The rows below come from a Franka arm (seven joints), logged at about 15 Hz.
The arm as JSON. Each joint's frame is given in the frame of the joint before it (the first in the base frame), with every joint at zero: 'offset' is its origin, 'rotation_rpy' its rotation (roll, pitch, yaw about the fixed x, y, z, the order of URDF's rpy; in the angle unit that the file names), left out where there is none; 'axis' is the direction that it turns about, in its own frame. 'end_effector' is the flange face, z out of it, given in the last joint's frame.
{
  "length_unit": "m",
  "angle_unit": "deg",
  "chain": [
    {
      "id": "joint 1",
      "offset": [
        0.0,
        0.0,
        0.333
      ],
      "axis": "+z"
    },
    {
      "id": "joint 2",
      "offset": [
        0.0,
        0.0,
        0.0
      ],
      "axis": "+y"
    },
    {
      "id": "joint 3",
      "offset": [
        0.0,
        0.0,
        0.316
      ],
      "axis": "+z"
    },
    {
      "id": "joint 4",
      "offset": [
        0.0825,
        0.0,
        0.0
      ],
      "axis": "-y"
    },
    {
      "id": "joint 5",
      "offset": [
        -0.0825,
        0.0,
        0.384
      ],
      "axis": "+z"
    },
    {
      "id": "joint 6",
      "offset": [
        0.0,
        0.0,
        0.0
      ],
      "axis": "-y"
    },
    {
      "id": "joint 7",
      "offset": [
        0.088,
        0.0,
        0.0
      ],
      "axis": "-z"
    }
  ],
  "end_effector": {
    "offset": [
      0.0,
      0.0,
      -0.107
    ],
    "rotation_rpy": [
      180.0,
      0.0,
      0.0
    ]
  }
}
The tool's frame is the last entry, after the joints.
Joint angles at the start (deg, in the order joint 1, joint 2, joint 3, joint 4, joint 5, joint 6, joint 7):
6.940, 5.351, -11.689, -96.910, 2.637, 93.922, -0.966
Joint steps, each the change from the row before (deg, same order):
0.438, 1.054, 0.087, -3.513, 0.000, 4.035, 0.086
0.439, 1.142, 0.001, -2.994, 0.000, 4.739, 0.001
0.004, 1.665, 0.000, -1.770, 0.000, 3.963, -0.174
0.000, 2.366, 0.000, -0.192, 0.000, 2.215, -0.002
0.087, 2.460, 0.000, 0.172, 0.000, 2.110, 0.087
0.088, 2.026, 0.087, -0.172, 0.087, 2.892, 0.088
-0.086, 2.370, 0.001, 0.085, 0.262, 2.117, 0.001
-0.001, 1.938, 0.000, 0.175, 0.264, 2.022, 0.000
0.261, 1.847, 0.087, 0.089, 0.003, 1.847, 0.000
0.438, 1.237, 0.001, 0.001, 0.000, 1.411, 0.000
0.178, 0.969, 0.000, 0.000, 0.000, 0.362, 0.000
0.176, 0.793, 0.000, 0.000, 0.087, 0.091, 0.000
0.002, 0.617, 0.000, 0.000, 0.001, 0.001, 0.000
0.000, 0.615, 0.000, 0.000, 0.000, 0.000, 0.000
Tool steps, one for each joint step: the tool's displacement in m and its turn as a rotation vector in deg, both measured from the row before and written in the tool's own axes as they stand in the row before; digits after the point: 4 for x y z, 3 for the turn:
0.0080, -0.0041, 0.0332, -0.295, -0.523, -0.216
0.0084, -0.0035, 0.0287, -0.337, 0.619, -0.242
0.0091, 0.0004, 0.0248, -0.385, 0.563, -0.029
0.0103, -0.0003, 0.0216, -0.505, -0.296, 0.087
0.0106, -0.0014, 0.0200, -0.538, -0.129, 0.057
0.0093, -0.0022, 0.0177, -0.373, 0.734, -0.010
0.0084, 0.0001, 0.0207, -0.263, -0.117, 0.218
0.0072, -0.0007, 0.0158, -0.190, 0.303, 0.125
0.0058, -0.0041, 0.0161, -0.414, 0.130, -0.345
0.0036, -0.0050, 0.0110, -0.326, 0.214, -0.442
0.0013, -0.0022, 0.0098, -0.225, -0.581, -0.185
0.0006, -0.0022, 0.0083, -0.113, -0.678, -0.136
0.0004, -0.0002, 0.0066, -0.126, -0.603, -0.007
0.0004, -0.0001, 0.0066, -0.126, -0.602, -0.005

